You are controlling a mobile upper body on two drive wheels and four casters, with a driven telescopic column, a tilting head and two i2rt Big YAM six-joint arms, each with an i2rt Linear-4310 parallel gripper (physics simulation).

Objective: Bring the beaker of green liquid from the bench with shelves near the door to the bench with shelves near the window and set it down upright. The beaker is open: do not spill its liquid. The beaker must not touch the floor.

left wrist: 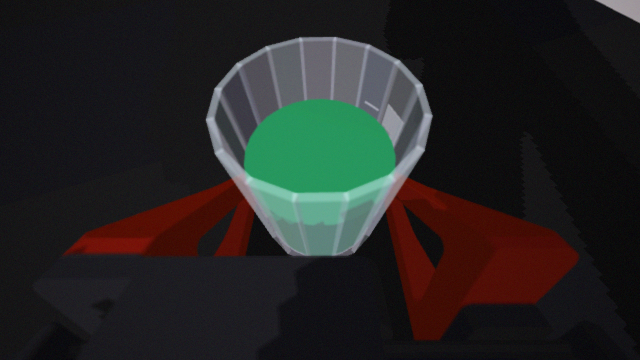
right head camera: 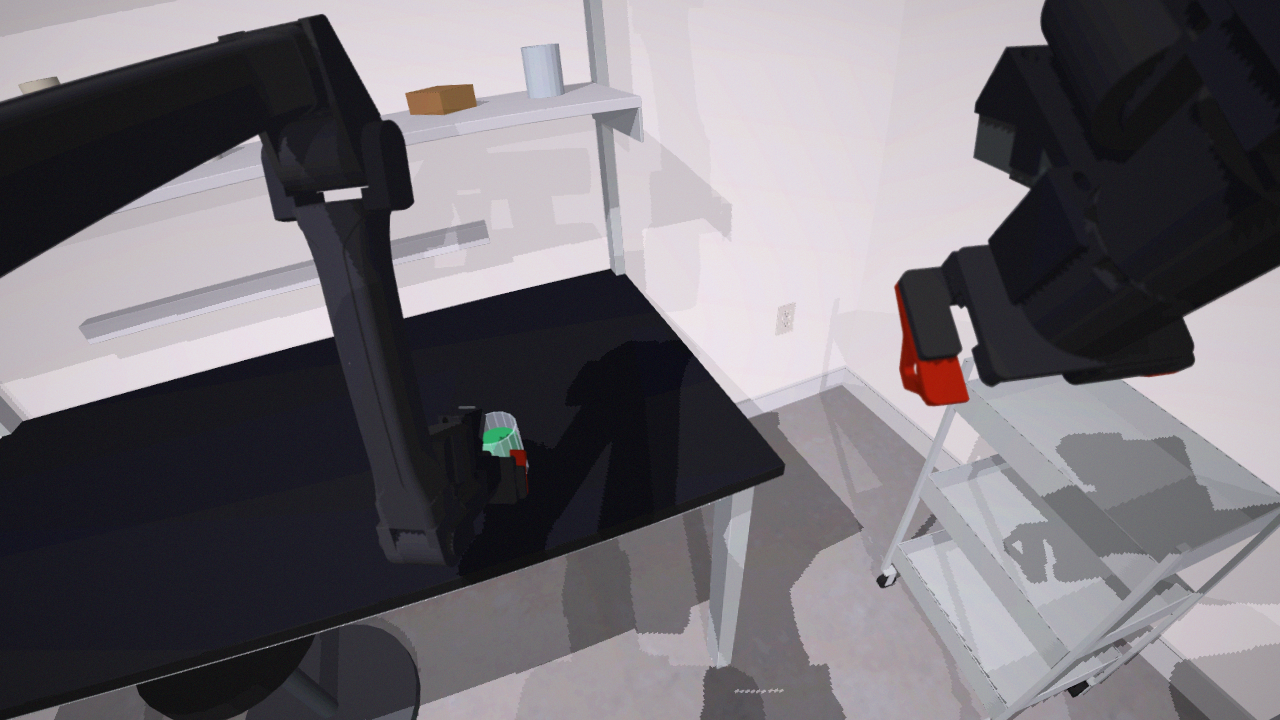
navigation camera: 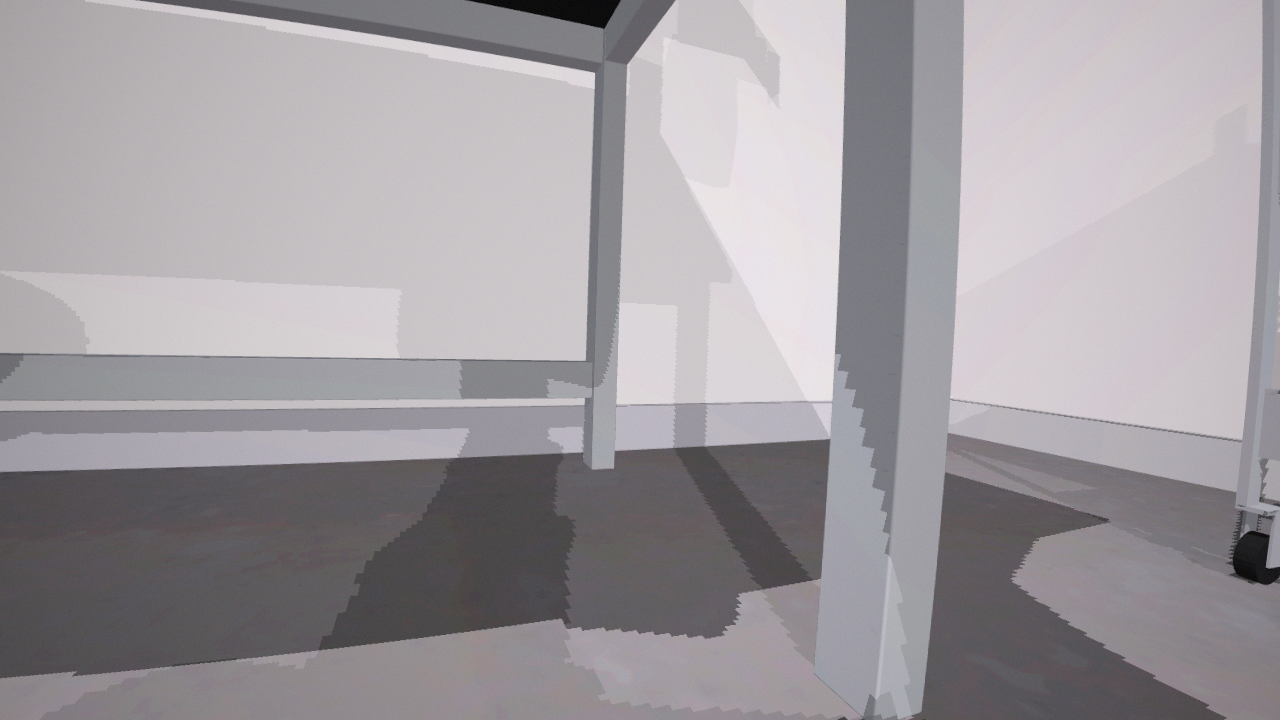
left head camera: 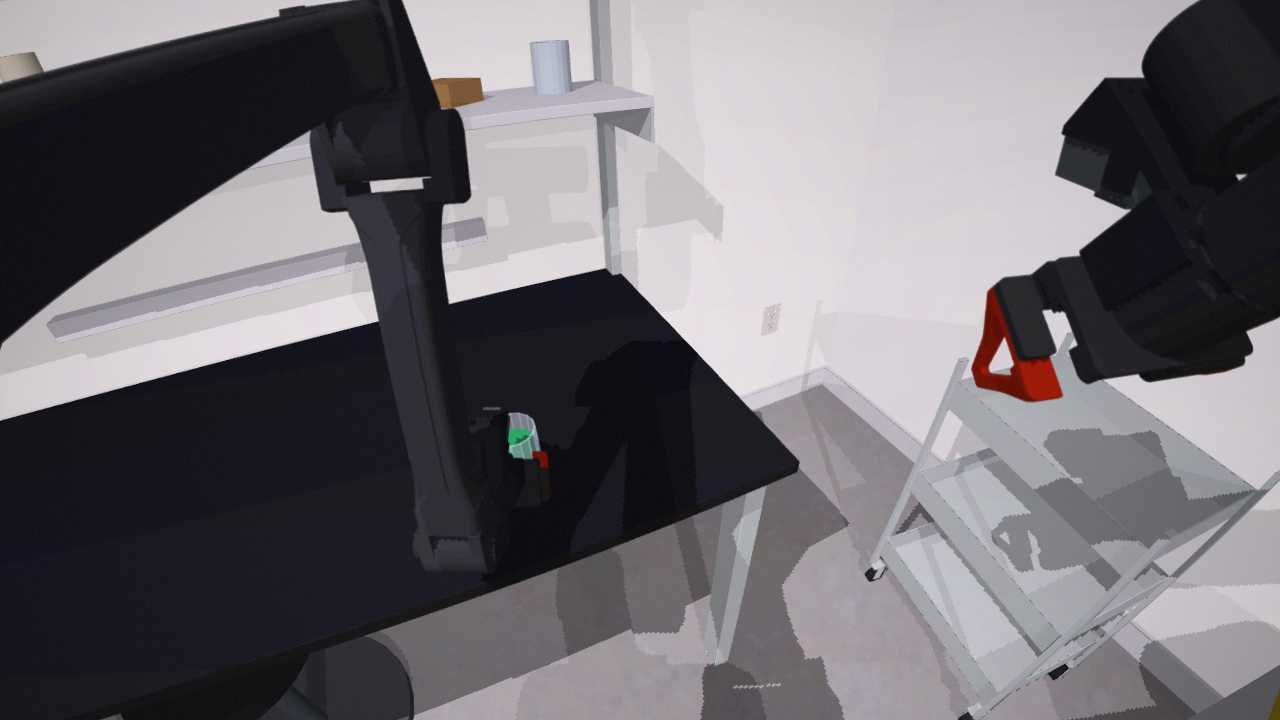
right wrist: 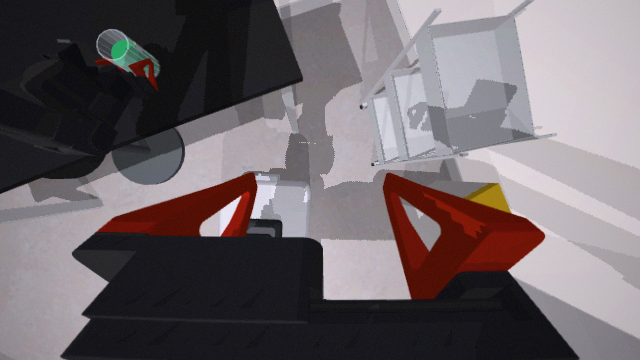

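The clear beaker [left head camera: 521, 436] [right head camera: 503, 435] [left wrist: 320, 145] [right wrist: 127, 55] is open-topped, upright, and holds green liquid. My left gripper [right head camera: 508, 458] [left wrist: 320, 180] [right wrist: 136, 59] is shut on its sides, with red fingers at both sides. The beaker is over the black bench top [left head camera: 223, 465] [right head camera: 223, 474] [right wrist: 240, 65], near its front right part; whether its base touches is not clear. A door or window does not show, so I cannot tell which bench this is. My right gripper [left head camera: 1109, 377] [right head camera: 1029, 389] [right wrist: 320, 180] is open and empty, in the air right of the bench.
A wall shelf [left head camera: 563, 107] [right head camera: 572, 102] above the bench carries a pale cylinder [left head camera: 550, 67] [right head camera: 542, 71] and an orange-brown box [left head camera: 460, 92] [right head camera: 441, 99]. A grey cart [left head camera: 1029, 452] [right wrist: 437, 90] stands right of the bench. A bench leg [navigation camera: 886, 268] stands close ahead. A round base [right wrist: 150, 162] is below the bench edge.
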